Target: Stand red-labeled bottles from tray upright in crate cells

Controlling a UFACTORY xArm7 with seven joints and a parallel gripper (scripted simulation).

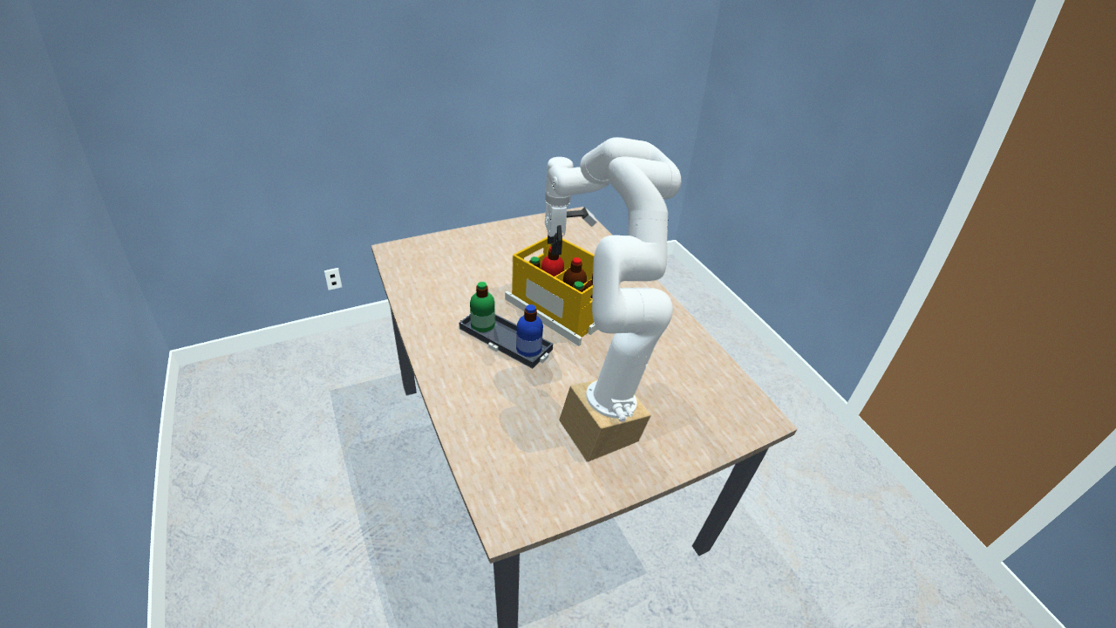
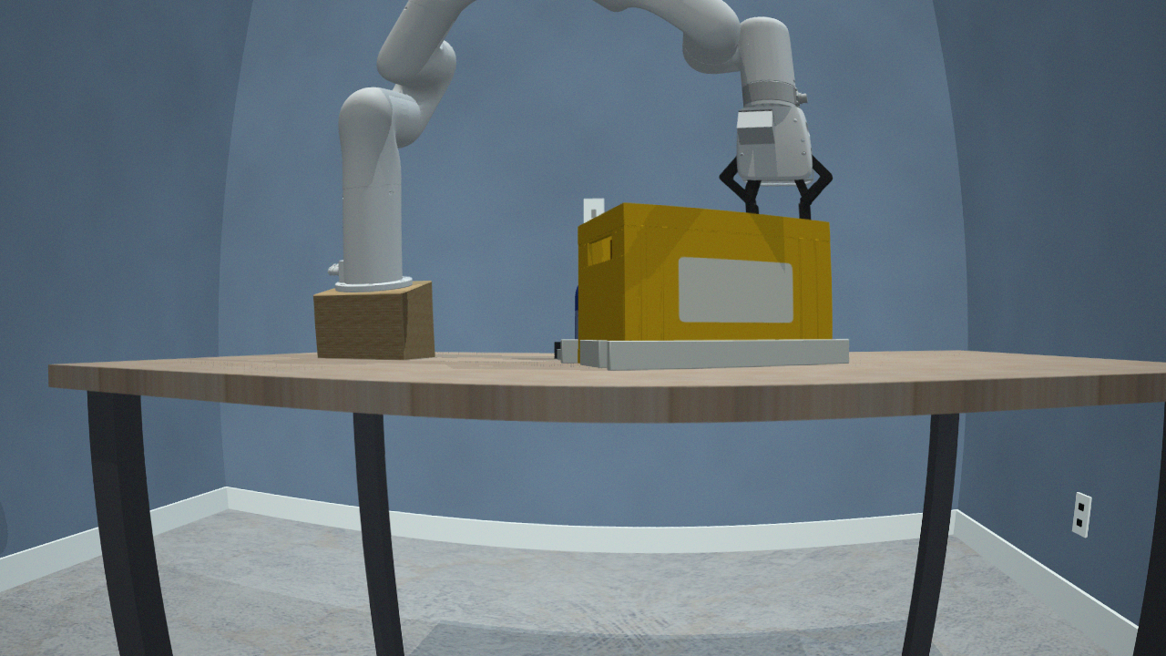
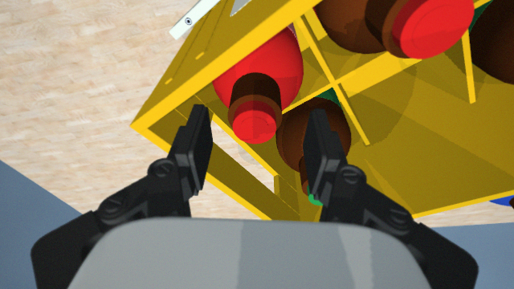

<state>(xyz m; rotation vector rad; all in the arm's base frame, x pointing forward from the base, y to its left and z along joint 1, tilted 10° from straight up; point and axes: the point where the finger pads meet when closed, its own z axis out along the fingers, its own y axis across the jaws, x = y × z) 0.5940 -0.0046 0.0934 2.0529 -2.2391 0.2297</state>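
The red-labeled bottle is 9 cm below my hand. The rest, counted from my hand: blue bottle: 27 cm behind, 14 cm to the left, 9 cm below; then yellow crate: 10 cm behind, 1 cm to the right, 9 cm below; then green-labeled bottle: 14 cm behind, 25 cm to the left, 9 cm below.
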